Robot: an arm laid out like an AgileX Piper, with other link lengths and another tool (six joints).
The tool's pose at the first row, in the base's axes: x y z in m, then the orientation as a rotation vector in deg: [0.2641, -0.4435, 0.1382, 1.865, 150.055, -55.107]
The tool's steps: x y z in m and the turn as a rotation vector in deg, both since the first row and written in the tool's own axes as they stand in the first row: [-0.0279, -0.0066, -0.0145, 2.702, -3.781, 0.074]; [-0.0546, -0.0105, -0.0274, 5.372, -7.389, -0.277]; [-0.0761, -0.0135, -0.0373, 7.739, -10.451, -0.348]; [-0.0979, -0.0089, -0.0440, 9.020, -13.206, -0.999]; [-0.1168, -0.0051, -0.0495, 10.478, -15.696, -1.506]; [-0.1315, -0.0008, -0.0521, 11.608, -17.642, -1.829]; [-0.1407, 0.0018, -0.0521, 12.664, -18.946, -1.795]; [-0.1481, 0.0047, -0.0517, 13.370, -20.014, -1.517]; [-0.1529, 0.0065, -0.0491, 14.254, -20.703, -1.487]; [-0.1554, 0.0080, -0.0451, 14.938, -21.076, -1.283]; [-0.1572, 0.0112, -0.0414, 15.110, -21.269, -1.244]
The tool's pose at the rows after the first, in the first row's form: [0.2848, -0.4367, 0.1618, 0.798, 145.294, -57.689]; [0.3052, -0.4290, 0.1822, -0.702, 140.763, -60.259]; [0.3219, -0.4229, 0.1982, -1.632, 136.776, -62.374]; [0.3409, -0.4130, 0.2073, -3.376, 133.742, -63.354]; [0.3574, -0.4048, 0.2151, -4.751, 130.804, -64.524]; [0.3710, -0.3984, 0.2191, -5.718, 128.488, -65.366]; [0.3800, -0.3955, 0.2205, -5.985, 126.720, -66.182]; [0.3875, -0.3928, 0.2209, -5.934, 125.312, -66.572]; [0.3930, -0.3926, 0.2195, -5.984, 124.190, -67.359]; [0.3969, -0.3937, 0.2166, -5.739, 123.430, -67.956]; [0.4002, -0.3934, 0.2126, -5.734, 123.152, -68.077]
